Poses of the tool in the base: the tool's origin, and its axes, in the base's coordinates. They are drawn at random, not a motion.
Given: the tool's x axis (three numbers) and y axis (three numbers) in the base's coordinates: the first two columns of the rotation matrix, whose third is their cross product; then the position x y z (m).
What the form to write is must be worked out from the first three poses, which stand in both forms.
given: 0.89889, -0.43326, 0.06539, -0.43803, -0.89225, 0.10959, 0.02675, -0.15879, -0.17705
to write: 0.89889, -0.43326, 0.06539, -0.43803, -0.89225, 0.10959, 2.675, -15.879, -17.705
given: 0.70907, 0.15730, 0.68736, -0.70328, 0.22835, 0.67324, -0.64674, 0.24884, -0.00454
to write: 0.70907, 0.15730, 0.68736, -0.70328, 0.22835, 0.67324, -64.674, 24.884, -0.454
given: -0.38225, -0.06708, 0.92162, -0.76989, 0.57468, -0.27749, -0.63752, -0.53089, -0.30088
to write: -0.38225, -0.06708, 0.92162, -0.76989, 0.57468, -0.27749, -63.752, -53.089, -30.088
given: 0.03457, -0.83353, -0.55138, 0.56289, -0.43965, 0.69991, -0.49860, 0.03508, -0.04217
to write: 0.03457, -0.83353, -0.55138, 0.56289, -0.43965, 0.69991, -49.860, 3.508, -4.217
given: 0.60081, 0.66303, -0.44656, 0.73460, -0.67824, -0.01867, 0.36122, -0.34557, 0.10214
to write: 0.60081, 0.66303, -0.44656, 0.73460, -0.67824, -0.01867, 36.122, -34.557, 10.214
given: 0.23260, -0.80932, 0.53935, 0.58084, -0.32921, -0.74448, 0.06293, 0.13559, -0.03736
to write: 0.23260, -0.80932, 0.53935, 0.58084, -0.32921, -0.74448, 6.293, 13.559, -3.736
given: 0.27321, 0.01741, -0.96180, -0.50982, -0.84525, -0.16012, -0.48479, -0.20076, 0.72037
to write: 0.27321, 0.01741, -0.96180, -0.50982, -0.84525, -0.16012, -48.479, -20.076, 72.037
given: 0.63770, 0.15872, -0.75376, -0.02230, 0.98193, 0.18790, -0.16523, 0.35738, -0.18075
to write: 0.63770, 0.15872, -0.75376, -0.02230, 0.98193, 0.18790, -16.523, 35.738, -18.075
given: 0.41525, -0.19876, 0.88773, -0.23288, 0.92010, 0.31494, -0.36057, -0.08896, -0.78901
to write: 0.41525, -0.19876, 0.88773, -0.23288, 0.92010, 0.31494, -36.057, -8.896, -78.901
